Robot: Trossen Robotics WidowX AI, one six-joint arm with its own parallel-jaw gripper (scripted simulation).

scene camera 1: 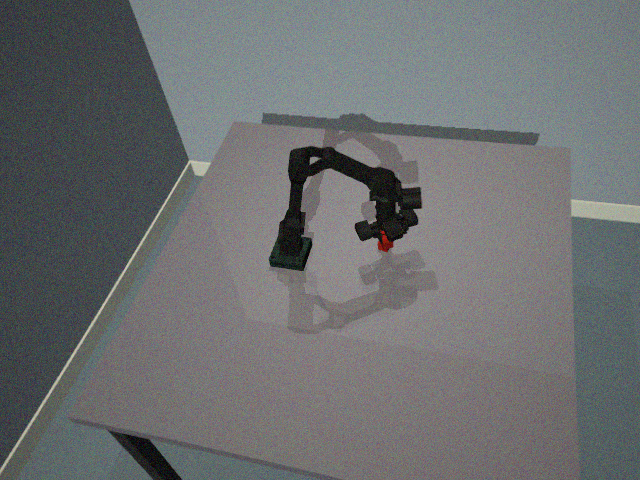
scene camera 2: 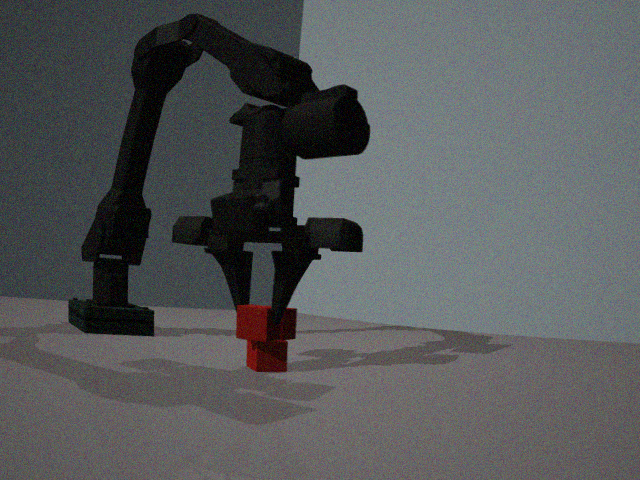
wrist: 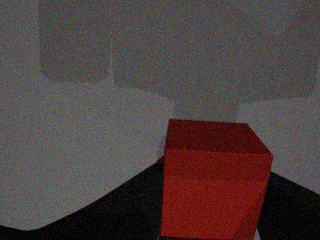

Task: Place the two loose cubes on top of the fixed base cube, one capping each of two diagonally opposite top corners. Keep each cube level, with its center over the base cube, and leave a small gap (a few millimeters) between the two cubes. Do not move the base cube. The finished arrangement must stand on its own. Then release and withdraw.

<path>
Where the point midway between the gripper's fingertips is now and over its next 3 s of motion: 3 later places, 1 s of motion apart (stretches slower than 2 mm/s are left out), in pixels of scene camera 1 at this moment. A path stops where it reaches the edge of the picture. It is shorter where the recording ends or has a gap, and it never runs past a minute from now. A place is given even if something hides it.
My gripper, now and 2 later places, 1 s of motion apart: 386, 241; 386, 231; 380, 204
</path>
